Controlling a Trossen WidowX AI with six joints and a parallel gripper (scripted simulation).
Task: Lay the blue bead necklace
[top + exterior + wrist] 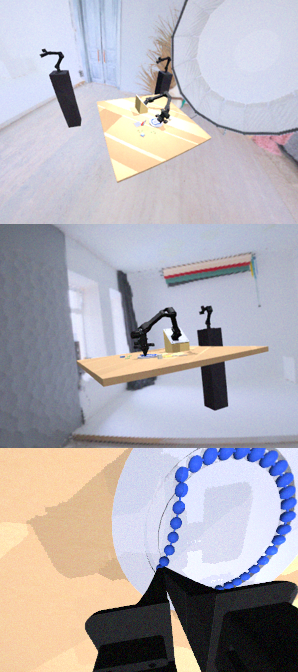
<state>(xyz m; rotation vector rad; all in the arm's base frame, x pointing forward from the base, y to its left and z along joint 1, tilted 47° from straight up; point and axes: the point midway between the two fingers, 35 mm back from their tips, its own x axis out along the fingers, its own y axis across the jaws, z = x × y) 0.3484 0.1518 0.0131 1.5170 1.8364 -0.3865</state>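
Right now the round bead board is 5 cm behind my gripper tip, 4 cm to the right of it and 1 cm below it. Also, from my gripper tip: yellow flat piece 18 cm behind, 12 cm to the left, 2 cm below; red-and-grey object 23 cm to the right, 7 cm behind, 1 cm below; white cylinder 19 cm to the left, 5 cm behind.
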